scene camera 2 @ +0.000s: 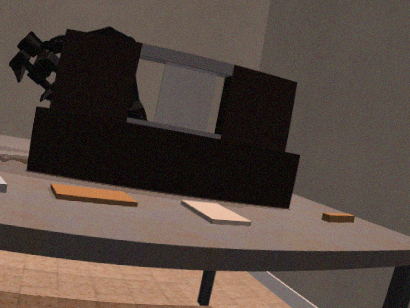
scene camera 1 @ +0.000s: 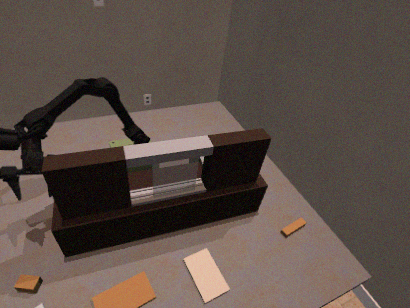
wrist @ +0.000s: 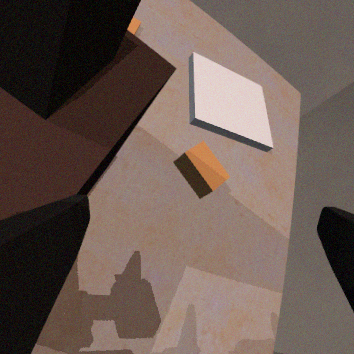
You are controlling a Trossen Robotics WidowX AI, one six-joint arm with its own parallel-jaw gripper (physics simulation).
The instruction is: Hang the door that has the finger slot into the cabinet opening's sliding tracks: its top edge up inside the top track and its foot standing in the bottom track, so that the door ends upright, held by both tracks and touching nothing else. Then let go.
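Frame: origin at the arm's base, x ahead, y left, z up, level; centimetres.
Seen in the pictures: gripper, fingertip midpoint: (scene camera 2: 30,91) (scene camera 1: 35,198) (wrist: 205,213).
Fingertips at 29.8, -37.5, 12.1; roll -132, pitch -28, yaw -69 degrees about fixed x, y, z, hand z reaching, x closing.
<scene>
A point is followed by its place in that frame, as x, y, z.
The dark brown cabinet (scene camera 1: 235,160) (scene camera 2: 90,75) (wrist: 50,165) has a grey top track (scene camera 1: 170,149) @(36.6, 3.9, 29.9) (scene camera 2: 185,59) @(38.1, 3.2, 28.0) and a bottom track (scene camera 1: 170,192) @(37.0, 4.2, 10.6) (scene camera 2: 175,128) @(38.1, 4.2, 9.0). A grey door panel (scene camera 1: 175,177) @(37.1, 5.8, 17.8) (scene camera 2: 185,97) @(37.0, 5.6, 17.8) stands upright in the opening, between the tracks. A pale strip near its top shows in scene camera 1; I cannot tell surely whether this is the finger slot, nor how its edges sit in the tracks. My gripper (scene camera 1: 34,196) @(29.8, -37.5, 12.1) (scene camera 2: 32,90) @(29.8, -37.5, 12.1) (wrist: 205,213) @(29.8, -37.5, 12.1) is open and empty, beside the cabinet's left end and apart from the door.
A green piece (scene camera 1: 120,144) @(-6.0, -8.4, -0.1) with a dark spot lies behind the cabinet. In front are an orange panel (scene camera 1: 125,291) @(58.2, -15.7, -7.1) (scene camera 2: 92,194) @(61.7, -16.5, -7.1), a peach panel (scene camera 1: 206,275) @(61.3, 10.6, -7.1) (scene camera 2: 215,211) @(61.7, 10.5, -7.1), a white panel (wrist: 227,102) @(62.6, -43.2, -6.5) and orange blocks (scene camera 1: 28,283) @(48.1, -43.2, -5.1) (scene camera 1: 293,227) @(54.7, 51.2, -6.1) (scene camera 2: 338,217) @(56.2, 50.2, -6.7) (wrist: 202,167) @(46.5, -43.2, -5.1).
</scene>
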